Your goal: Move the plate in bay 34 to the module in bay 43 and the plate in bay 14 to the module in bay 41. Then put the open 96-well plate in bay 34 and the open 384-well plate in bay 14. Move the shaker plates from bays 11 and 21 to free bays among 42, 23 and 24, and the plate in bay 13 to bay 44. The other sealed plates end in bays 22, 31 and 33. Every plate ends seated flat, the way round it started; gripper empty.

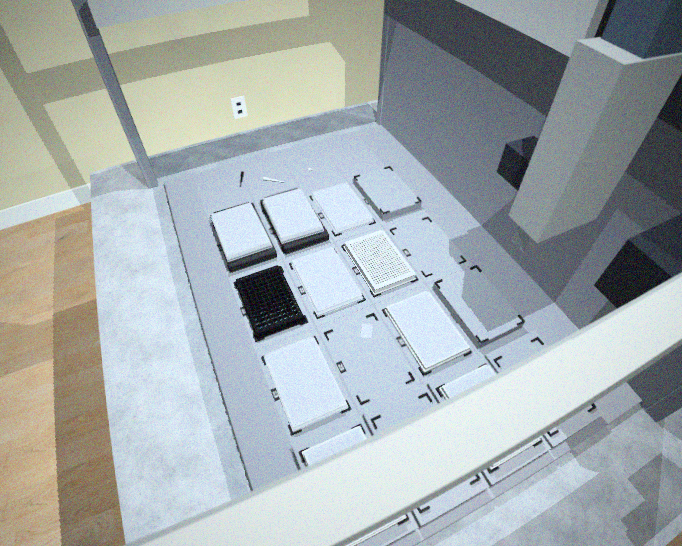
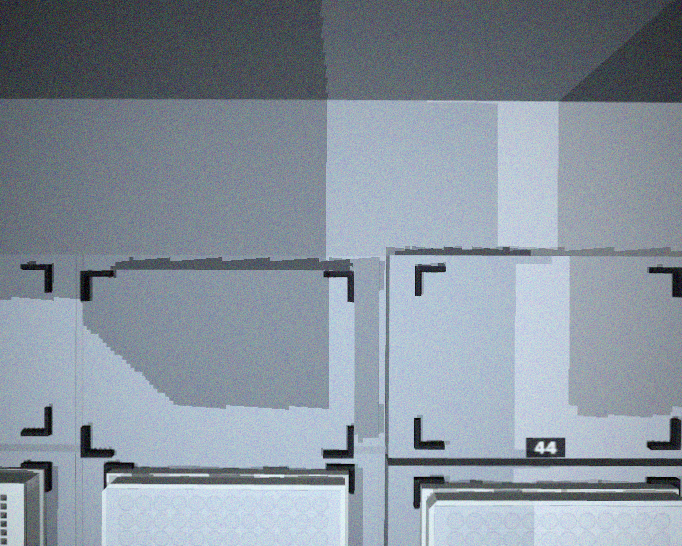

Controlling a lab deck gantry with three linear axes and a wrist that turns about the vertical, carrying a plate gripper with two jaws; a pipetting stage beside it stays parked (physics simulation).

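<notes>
Pale sealed plates sit in bay 34, bay 33, bay 14, bay 13, bay 22 and bay 31. The black open 96-well plate is in bay 12, the white open 384-well plate in bay 32. Shaker plates stand higher on dark bases in bays 11 and 21. The module in bay 43 and the module in bay 41 show bare tops. The gripper's jaws do not show.
Bay 44 shows bare inside its corner brackets. Bays 42 and 23 hold no plate. A grey column stands at the right, with a dark block beside it. A pale front beam hides part of the deck.
</notes>
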